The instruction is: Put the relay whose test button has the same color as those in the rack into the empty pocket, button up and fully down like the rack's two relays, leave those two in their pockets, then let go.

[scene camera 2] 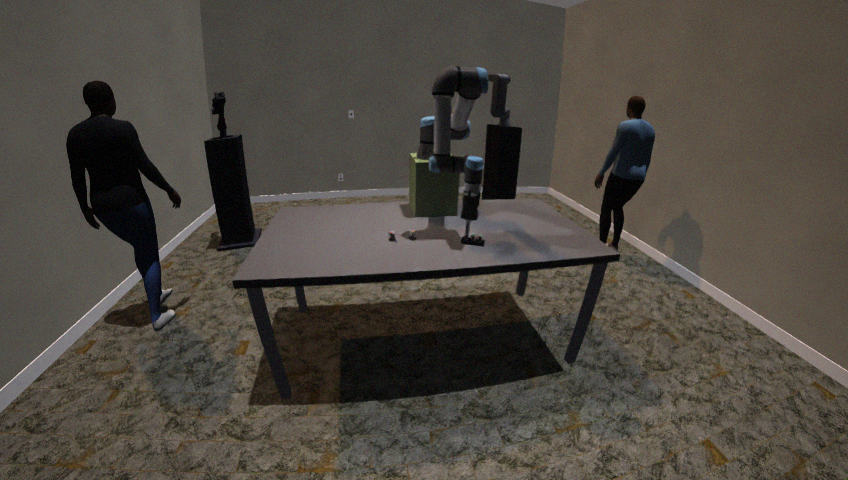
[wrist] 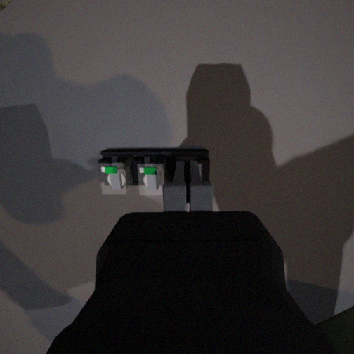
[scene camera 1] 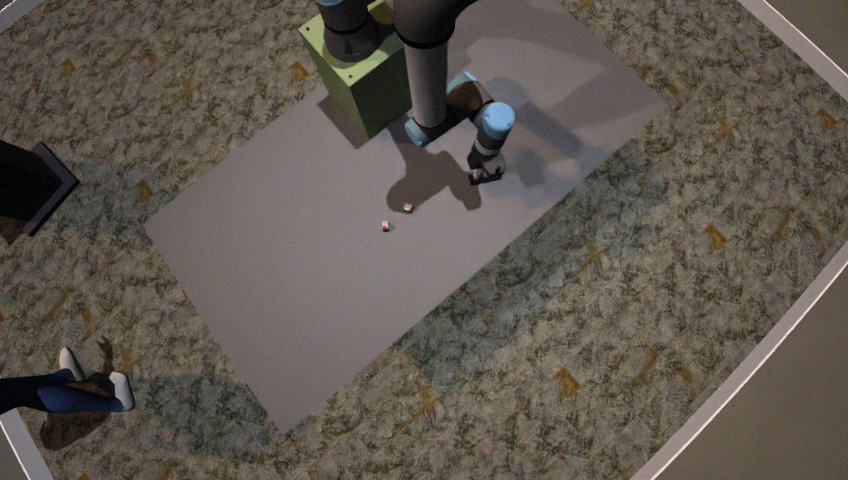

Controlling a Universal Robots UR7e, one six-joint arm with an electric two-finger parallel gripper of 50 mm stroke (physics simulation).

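Pixels of known places: gripper, fingertip midpoint: [scene camera 2: 466, 232] [scene camera 1: 478, 175]; arm's base at its link origin: [scene camera 1: 352, 38].
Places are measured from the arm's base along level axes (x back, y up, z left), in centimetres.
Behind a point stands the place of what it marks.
Observation:
The black rack [scene camera 1: 487, 179] [scene camera 2: 474, 242] {x -51.5, y -30.2, z 1.7 cm} [wrist: 155, 151] stands on the table. Two relays with green test buttons, the outer one [wrist: 115, 176] and the middle one [wrist: 151, 177], sit upright in its pockets in the wrist view. My gripper [scene camera 1: 477, 173] {x -48.0, y -26.6, z -0.7 cm} [scene camera 2: 467, 237] {x -48.0, y -26.6, z -0.7 cm} [wrist: 186, 173] is shut, with nothing held, and its fingertips are low over the rack's third pocket. The fingers hide most of that pocket. Pale slivers show between and beside the fingers; I cannot tell whether they are a relay. A third green-button relay is not plainly visible.
A relay with a red button [scene camera 1: 385, 226] {x -34.9, y -27.1, z -32.7 cm} [scene camera 2: 391, 236] {x -35.6, y -29.1, z -33.0 cm} and one with an orange button [scene camera 1: 407, 208] {x -36.7, y -27.3, z -23.6 cm} [scene camera 2: 411, 234] {x -37.3, y -28.6, z -23.8 cm} stand loose on the table [scene camera 1: 285, 285] {x -20.5, y -31.5, z -68.3 cm} [scene camera 2: 309, 255] {x -38.5, y -31.5, z -71.2 cm}. The green robot base block [scene camera 1: 363, 89] {x -9.8, y -5.5, z -8.1 cm} [scene camera 2: 433, 190] {x -10.9, y -16.4, z -2.1 cm} stands at the table's back.

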